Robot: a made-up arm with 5 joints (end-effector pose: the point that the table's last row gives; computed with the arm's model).
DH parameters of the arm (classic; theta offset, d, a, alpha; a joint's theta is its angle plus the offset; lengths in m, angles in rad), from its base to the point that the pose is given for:
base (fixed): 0 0.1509 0 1.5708
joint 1: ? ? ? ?
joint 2: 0 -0.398 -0.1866 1.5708
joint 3: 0 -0.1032 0.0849 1.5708
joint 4: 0 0.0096 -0.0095 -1.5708
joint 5: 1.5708 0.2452 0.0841 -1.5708
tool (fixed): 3.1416 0.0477 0 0
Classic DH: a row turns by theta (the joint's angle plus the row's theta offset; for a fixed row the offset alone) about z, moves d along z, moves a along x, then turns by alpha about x.
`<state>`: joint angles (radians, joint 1 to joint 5).
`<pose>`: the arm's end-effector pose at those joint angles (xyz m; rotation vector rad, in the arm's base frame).
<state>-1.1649 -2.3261 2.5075 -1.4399 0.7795</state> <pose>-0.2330 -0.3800 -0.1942 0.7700 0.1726 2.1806</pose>
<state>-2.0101 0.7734 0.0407 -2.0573 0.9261</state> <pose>-0.2473 -0.2352 -0.1537 2.6380 -0.4889 -1.6331</pose>
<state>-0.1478 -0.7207 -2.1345 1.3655 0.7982</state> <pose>0.2387 -0.2000 0.0084 0.7118 -1.4610 0.9204</pose>
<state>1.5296 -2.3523 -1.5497 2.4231 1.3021</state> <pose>0.4875 0.0630 0.5311 -0.1184 1.4752 -1.1305</pose>
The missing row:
joint 1: -1.5708 0.0315 0.0641 1.5708
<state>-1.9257 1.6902 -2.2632 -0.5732 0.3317</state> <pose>-0.4142 0.1891 -0.2794 0.1606 -0.3577 1.3236</pose>
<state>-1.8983 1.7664 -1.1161 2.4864 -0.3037</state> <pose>0.1048 0.1557 -0.2269 1.3863 1.9722 -0.1623</pose>
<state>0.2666 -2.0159 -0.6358 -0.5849 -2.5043</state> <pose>0.5872 -0.0432 0.3053 0.0035 -2.1927 -2.1076</pose>
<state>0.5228 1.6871 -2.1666 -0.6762 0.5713</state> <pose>0.5994 0.1992 0.2198 -1.6599 -2.1524 0.3919</pose>
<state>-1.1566 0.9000 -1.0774 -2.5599 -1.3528</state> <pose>0.4292 -0.1983 -0.2279 1.7716 0.9415 -1.9552</pose>
